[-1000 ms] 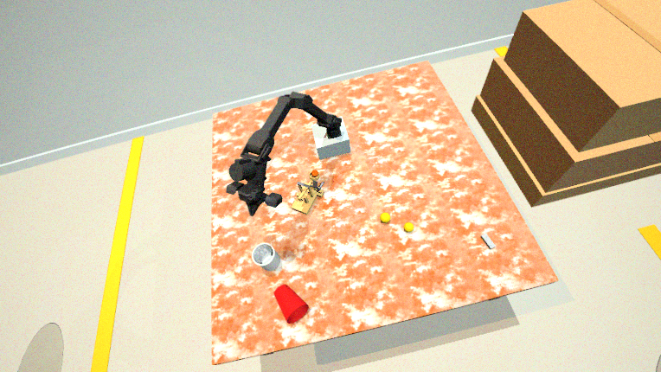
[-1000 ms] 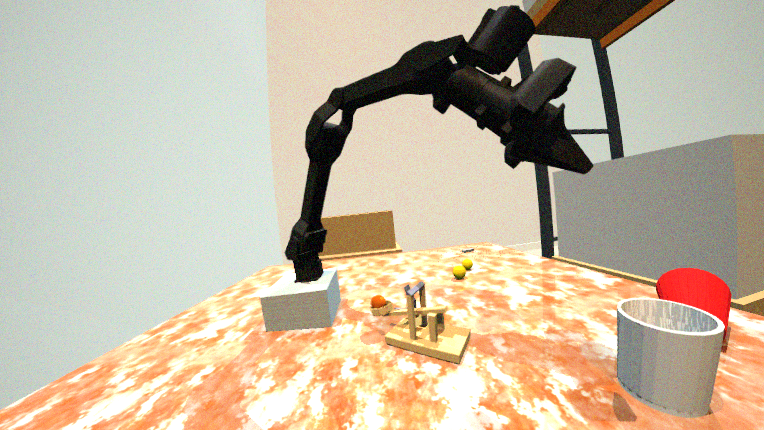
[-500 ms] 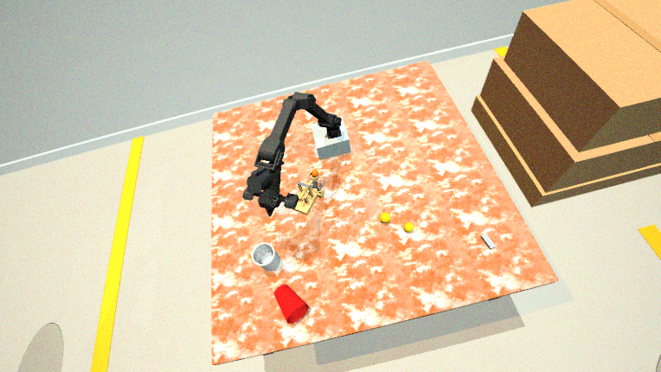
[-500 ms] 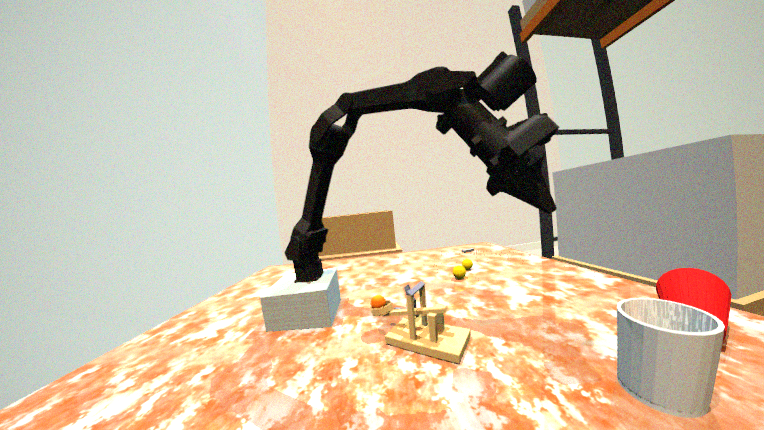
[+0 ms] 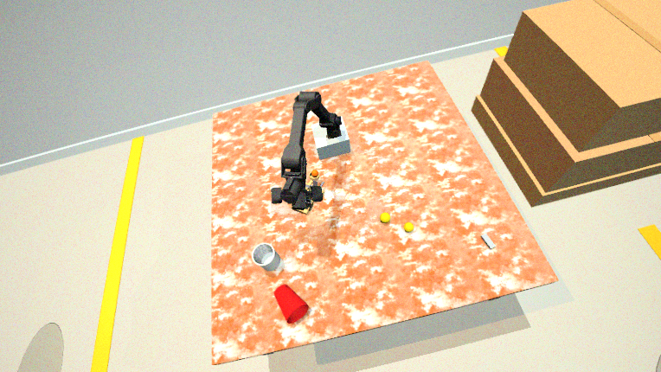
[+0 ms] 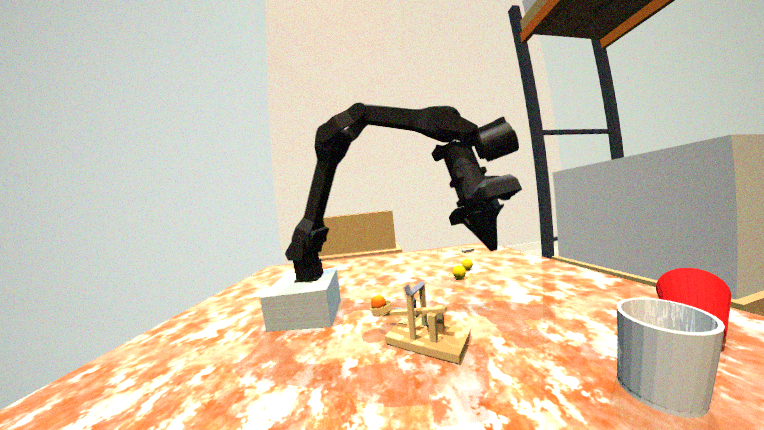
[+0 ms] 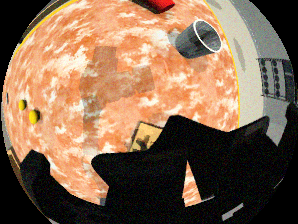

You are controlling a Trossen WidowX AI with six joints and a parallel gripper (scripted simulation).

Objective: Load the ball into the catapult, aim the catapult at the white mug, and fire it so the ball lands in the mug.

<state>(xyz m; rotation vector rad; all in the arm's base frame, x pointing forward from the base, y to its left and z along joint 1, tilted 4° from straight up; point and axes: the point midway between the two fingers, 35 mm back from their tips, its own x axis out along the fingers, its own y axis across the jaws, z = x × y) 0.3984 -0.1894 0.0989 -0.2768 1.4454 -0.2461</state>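
Right now the orange ball is 21 cm behind my gripper tip, 10 cm below it and 8 cm to the left of it. Also, from my gripper tip: white mug: 16 cm to the right, 14 cm below, 13 cm ahead; small grey block: 71 cm to the left, 22 cm ahead, 16 cm below; wooden catapult: 15 cm behind, 11 cm below, 6 cm to the left.
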